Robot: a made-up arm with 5 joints.
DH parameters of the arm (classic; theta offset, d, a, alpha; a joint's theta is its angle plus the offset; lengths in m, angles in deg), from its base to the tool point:
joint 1: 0 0.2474 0 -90
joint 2: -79.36 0 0.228 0
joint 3: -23.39 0 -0.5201 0
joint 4: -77.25 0 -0.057 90
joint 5: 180 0.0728 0 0
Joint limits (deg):
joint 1: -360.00..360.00
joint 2: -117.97..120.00
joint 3: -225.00..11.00
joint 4: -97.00..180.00
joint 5: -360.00..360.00
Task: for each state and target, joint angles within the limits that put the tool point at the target. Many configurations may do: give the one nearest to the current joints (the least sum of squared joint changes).
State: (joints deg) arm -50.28 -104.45 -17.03 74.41 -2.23
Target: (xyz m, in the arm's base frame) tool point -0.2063 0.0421 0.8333
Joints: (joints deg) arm -11.53 -104.04 -66.41 58.42 -2.23
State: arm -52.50 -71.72 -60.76 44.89 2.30
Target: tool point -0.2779 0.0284 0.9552
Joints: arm -5.84 -74.32 -101.49 35.43 2.30
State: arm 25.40 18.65 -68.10 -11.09 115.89
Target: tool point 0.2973 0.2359 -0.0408
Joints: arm 38.43 8.65 -20.56 -20.63 115.89
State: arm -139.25 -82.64 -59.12 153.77 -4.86
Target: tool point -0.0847 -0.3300 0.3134
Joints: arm -104.40 -45.23 -27.30 142.01 -4.86
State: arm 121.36 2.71 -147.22 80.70 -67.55
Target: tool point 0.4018 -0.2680 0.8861
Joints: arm 146.30 -37.59 -178.30 80.65 -67.55
